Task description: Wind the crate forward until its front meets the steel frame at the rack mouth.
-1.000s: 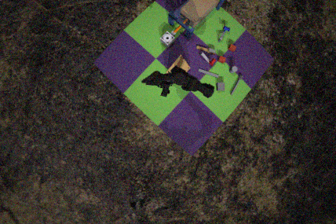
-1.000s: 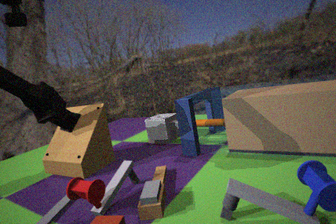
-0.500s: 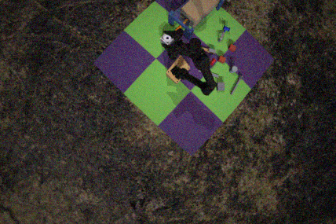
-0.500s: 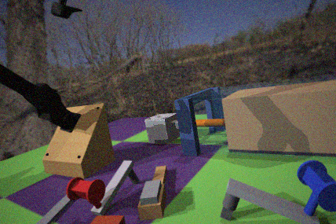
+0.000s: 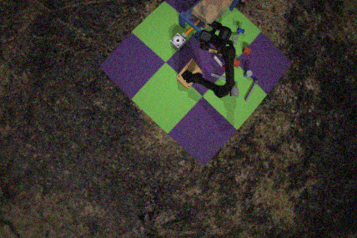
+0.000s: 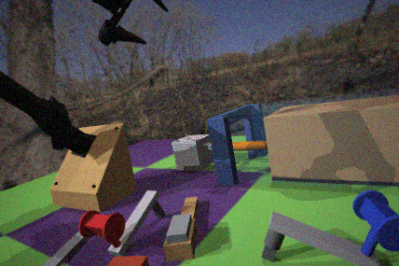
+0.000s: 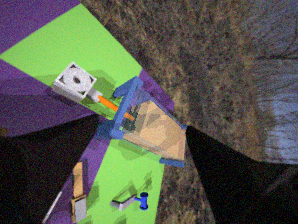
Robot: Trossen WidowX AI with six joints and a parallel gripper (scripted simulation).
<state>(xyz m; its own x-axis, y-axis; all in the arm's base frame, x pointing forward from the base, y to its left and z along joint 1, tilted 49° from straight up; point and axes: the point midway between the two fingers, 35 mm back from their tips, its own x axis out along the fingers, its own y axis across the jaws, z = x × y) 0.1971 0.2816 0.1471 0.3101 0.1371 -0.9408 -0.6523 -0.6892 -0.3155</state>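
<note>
Right now the red grip is 350 mm below my gripper tip, 260 mm to the right of it and 70 mm ahead of it. Also, from my gripper tip: grey bar (390 mm below, 320 mm to the right, 10 mm behind); then wood-and-grey block (380 mm below, 150 mm to the right, 130 mm ahead); then grey winch (360 mm below, 150 mm to the left, 100 mm behind).
</note>
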